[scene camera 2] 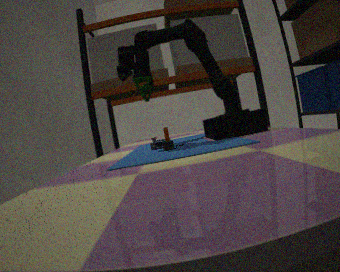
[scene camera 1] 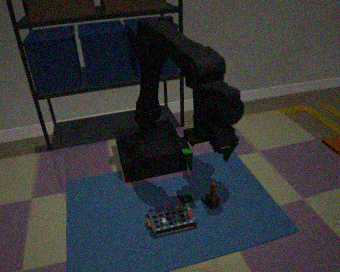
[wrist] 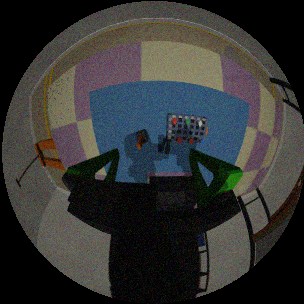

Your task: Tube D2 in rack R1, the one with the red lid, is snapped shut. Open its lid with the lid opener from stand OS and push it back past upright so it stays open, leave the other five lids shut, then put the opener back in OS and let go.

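Frame: origin at the arm's base, x left, y up, z ahead, level; metres.
Seen in the pictures: gripper, fingertip midpoint: [scene camera 2: 145, 99] [scene camera 1: 208, 165] [wrist: 153, 151]; arm's base at its link origin: [scene camera 2: 232, 114] [scene camera 1: 148, 137] [wrist: 172, 206].
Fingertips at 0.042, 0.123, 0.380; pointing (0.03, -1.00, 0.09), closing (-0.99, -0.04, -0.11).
Observation:
Offsets run from my fingertips to a thing's top centre, as dx, dy, dz. "spot": to the spot under its first point. Level surfaces: height alone.
My gripper [scene camera 1: 208, 161] [scene camera 2: 146, 98] [wrist: 153, 151] is open and empty, high above the mat. The lid opener's orange handle {spot: +0.050, -0.146, -0.047} [scene camera 1: 213, 190] [scene camera 2: 166, 133] [wrist: 139, 143] stands upright in the dark stand OS {+0.052, -0.178, -0.052} [scene camera 1: 211, 202] [scene camera 2: 169, 145] [wrist: 143, 134], below the fingers and apart from them. Rack R1 {-0.098, -0.162, -0.036} [scene camera 1: 175, 231] [wrist: 169, 131] sits beside the stand. In the wrist view its far row shows a red lid {-0.050, -0.162, -0.001} [wrist: 174, 121], a green lid {-0.088, -0.162, -0.006} [wrist: 188, 121] and a white lid {-0.126, -0.162, -0.010} [wrist: 200, 123]; two red lids [wrist: 179, 141] [wrist: 191, 141] show on the near side. The labels and lid angles are too blurred to tell which is D2 or whether it is open.
Rack and stand are on a blue mat {dy -0.210} [scene camera 1: 95, 235] [scene camera 2: 135, 159] [wrist: 112, 107]. A small dark patch {spot: -0.010, -0.210, -0.120} [scene camera 1: 185, 196] [wrist: 163, 144] lies between them, its nature unclear. The arm's base [scene camera 1: 150, 155] [scene camera 2: 235, 125] is behind the mat. Shelving with blue bins [scene camera 1: 52, 60] stands at the back.

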